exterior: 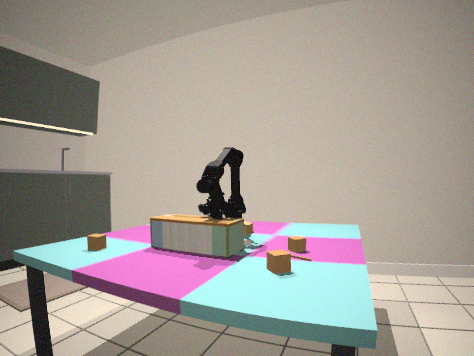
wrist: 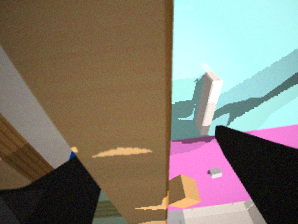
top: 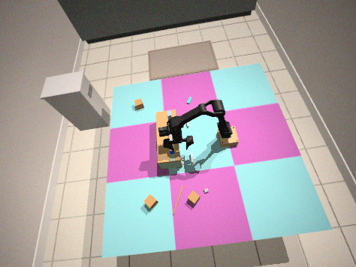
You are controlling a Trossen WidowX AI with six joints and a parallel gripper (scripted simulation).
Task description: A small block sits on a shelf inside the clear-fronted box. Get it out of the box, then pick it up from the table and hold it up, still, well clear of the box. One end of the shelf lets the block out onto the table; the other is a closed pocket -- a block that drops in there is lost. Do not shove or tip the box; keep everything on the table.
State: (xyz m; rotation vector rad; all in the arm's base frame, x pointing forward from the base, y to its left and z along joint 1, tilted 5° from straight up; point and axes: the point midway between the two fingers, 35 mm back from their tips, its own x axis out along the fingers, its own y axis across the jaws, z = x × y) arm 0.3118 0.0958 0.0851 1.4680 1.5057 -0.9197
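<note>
My gripper tip is 6 cm short of the blue block and 2 cm to the right of it. Also, from my gripper tip: box: 4 cm ahead, 11 cm to the right, 3 cm below; thin stick: 3 cm ahead, 29 cm to the left, 9 cm below.
</note>
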